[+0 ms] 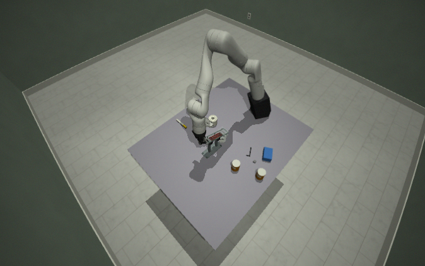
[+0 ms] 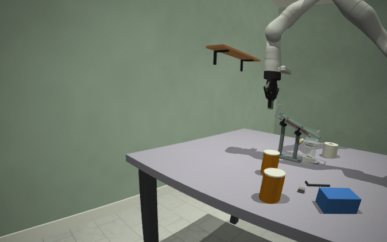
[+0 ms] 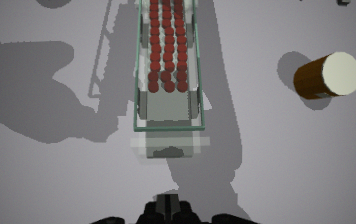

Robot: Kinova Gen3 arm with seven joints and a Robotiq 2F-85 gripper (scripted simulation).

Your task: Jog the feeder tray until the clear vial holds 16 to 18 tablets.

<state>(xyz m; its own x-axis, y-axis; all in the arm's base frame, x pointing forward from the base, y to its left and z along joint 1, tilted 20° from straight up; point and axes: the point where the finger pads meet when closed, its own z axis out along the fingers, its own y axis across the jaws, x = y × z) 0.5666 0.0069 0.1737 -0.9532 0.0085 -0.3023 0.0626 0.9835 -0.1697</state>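
My gripper is now 100 mm past the feeder tray, 60 mm above it and 10 mm to the right of it. Also, from my hand: clear vial: 200 mm behind, 170 mm below, 10 mm to the left; then yellow pen: 320 mm to the right, 200 mm below, 100 mm behind; then white roll: 280 mm behind, 180 mm below, 160 mm to the right.
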